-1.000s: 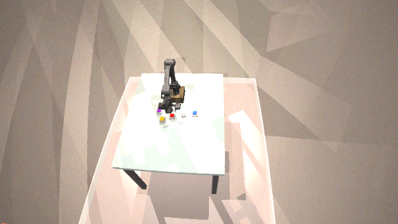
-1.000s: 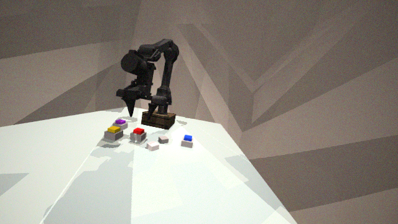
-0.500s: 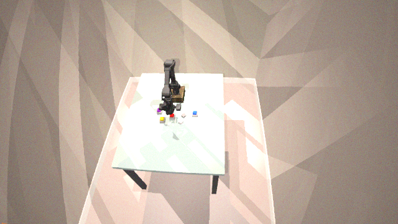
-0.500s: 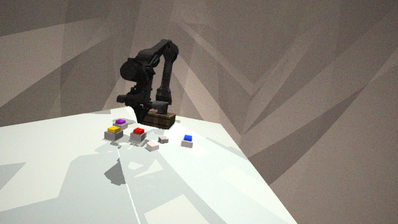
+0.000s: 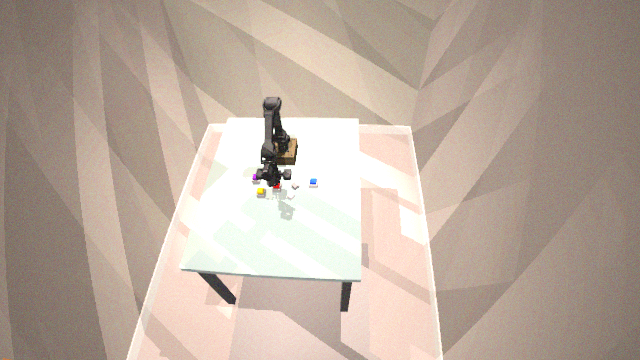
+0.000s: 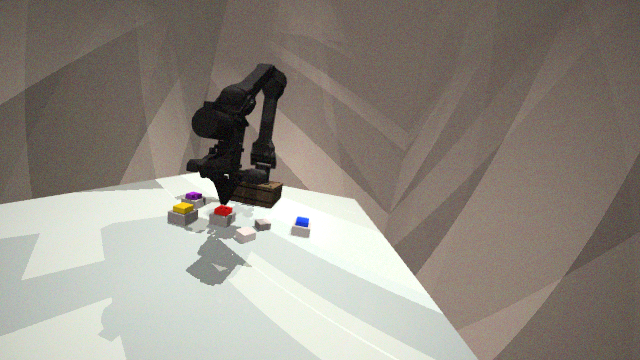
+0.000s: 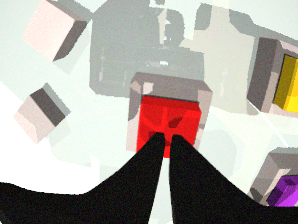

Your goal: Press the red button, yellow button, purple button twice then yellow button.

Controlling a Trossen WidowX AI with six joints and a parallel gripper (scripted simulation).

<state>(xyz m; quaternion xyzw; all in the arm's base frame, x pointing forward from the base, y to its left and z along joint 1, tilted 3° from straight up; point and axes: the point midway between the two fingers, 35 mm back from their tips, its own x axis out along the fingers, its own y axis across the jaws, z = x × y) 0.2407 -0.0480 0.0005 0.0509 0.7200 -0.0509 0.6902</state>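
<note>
My gripper tip is 2 cm above the red button. Round my gripper tip: blue button: 20 cm to the left, 2 cm below, 1 cm behind; purple button: 12 cm to the right, 7 cm behind, 2 cm below; yellow button: 9 cm to the right, 3 cm ahead, 2 cm below.
</note>
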